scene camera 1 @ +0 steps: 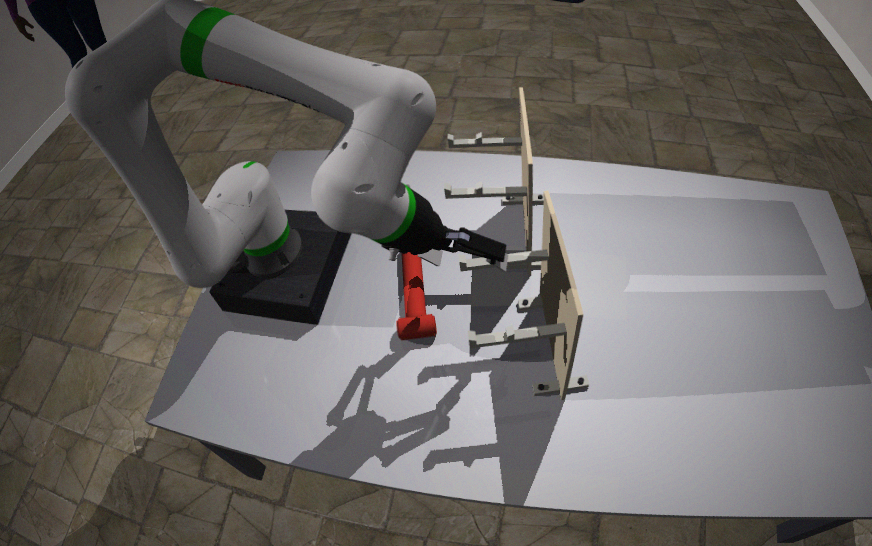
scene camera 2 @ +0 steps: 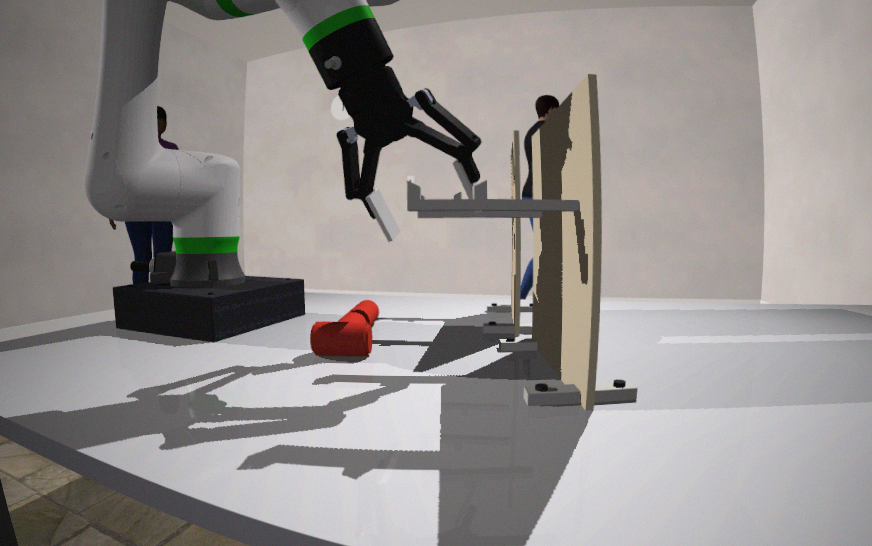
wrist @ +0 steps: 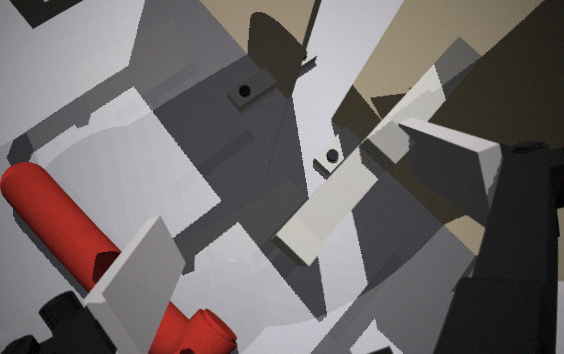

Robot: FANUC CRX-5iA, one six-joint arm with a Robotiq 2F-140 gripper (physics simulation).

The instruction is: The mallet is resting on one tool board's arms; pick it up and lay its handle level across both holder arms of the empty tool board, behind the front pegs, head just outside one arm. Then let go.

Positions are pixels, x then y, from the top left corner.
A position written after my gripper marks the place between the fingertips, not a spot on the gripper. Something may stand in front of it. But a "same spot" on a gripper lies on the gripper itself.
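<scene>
There's a red mallet in scene camera 1 [416, 324], and my gripper shows there too. Scene camera 2 has my gripper and the mallet in it as well. My gripper is also in the wrist view [287, 196], and so is the mallet. On my gripper, [scene camera 2: 467, 171] and [scene camera 1: 496, 259] are the same spot. On the red mallet, [wrist: 73, 238] and [scene camera 2: 363, 307] are the same spot.
</scene>
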